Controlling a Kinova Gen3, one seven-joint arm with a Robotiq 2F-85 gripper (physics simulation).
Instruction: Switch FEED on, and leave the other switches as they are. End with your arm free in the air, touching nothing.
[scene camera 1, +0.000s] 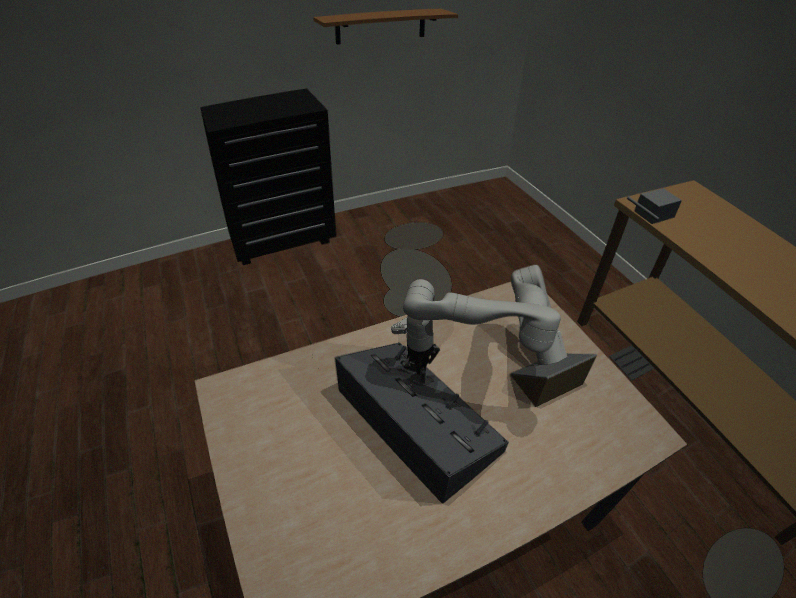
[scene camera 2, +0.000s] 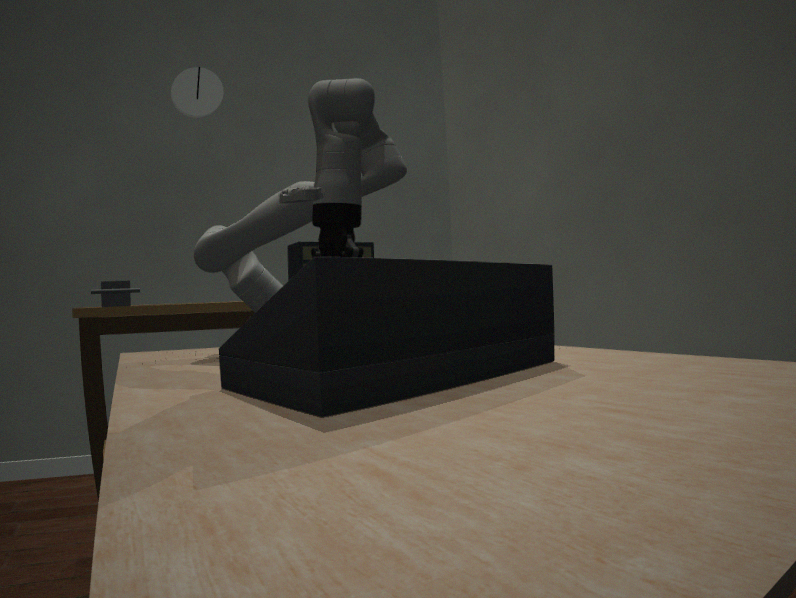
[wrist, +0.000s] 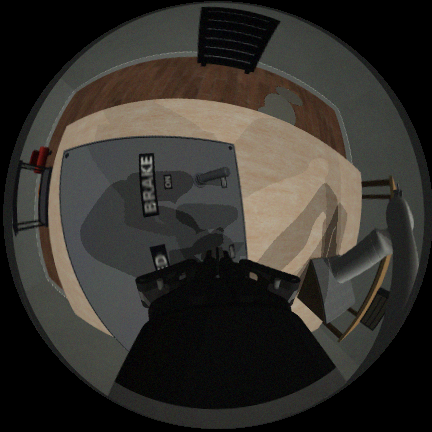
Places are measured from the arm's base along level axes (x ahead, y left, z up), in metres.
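Pixels of known places: gripper, fingertip midpoint: (scene camera 1: 420, 373) (wrist: 216, 252); arm's base at its link origin: (scene camera 1: 551, 360) (wrist: 338, 270).
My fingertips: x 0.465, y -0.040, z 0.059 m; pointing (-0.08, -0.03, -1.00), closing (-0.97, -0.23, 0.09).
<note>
Ahead of a thing's pixels: the offset from my fingertips to its middle. "*": to the spot under its first point. Level surfaces: height alone.
The dark switch panel {0.045 m ahead, 0.101 m left, 0.048 m down} (scene camera 1: 411, 419) (scene camera 2: 437, 315) (wrist: 110, 165) stands on the table with its face sloped. My gripper (scene camera 1: 422, 378) (wrist: 216, 252) is shut and empty, low over the panel's face at the FEED switch. Its fingertips are hidden behind the panel in scene camera 2. The FEED label {0.063 m ahead, 0.043 m left, 0.009 m up} (wrist: 160, 260) is partly covered by my gripper in the wrist view. The FEED lever is hidden or lost in shadow, so its position and any contact are unclear. The BRAKE lever {0.031 m ahead, 0.099 m right, 0.001 m up} (wrist: 214, 176) leans towards its OFF label {* 0.009 m ahead, 0.100 m right, 0.036 m down} (wrist: 224, 183), beside the BRAKE label {0.108 m ahead, 0.068 m right, 0.009 m up} (wrist: 148, 185).
Two other levers (scene camera 1: 452, 400) (scene camera 1: 481, 427) stand farther along the panel. The arm's wedge-shaped base (scene camera 1: 558, 382) (wrist: 336, 292) is on the table {0.110 m down} (scene camera 1: 289, 489) (scene camera 2: 514, 469). A black drawer cabinet (scene camera 1: 276, 173) (wrist: 235, 37) and a wooden workbench (scene camera 1: 727, 238) stand beyond the table.
</note>
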